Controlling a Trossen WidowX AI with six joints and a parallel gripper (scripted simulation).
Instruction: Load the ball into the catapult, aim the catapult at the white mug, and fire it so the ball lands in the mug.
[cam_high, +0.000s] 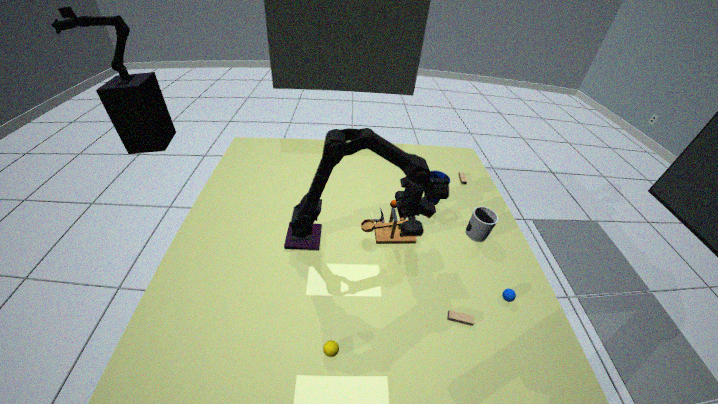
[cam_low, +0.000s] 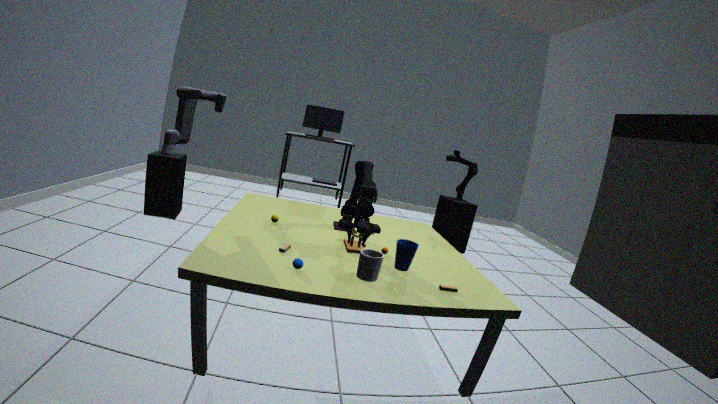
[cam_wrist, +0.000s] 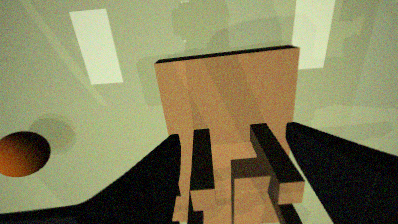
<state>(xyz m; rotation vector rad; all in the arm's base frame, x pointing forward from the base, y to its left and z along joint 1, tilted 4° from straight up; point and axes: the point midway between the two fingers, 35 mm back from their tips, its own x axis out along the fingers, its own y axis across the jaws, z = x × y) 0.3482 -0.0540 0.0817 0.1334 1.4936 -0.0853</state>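
Now: gripper tip 15 cm to the right of the orange ball, 2 cm above it and 1 cm short of it. The rest, counted from my gripper tip: wooden catapult 6 cm behind, 3 cm to the left, 2 cm above; white mug 29 cm ahead, 4 cm to the right; blue cup 18 cm ahead, 16 cm to the left.
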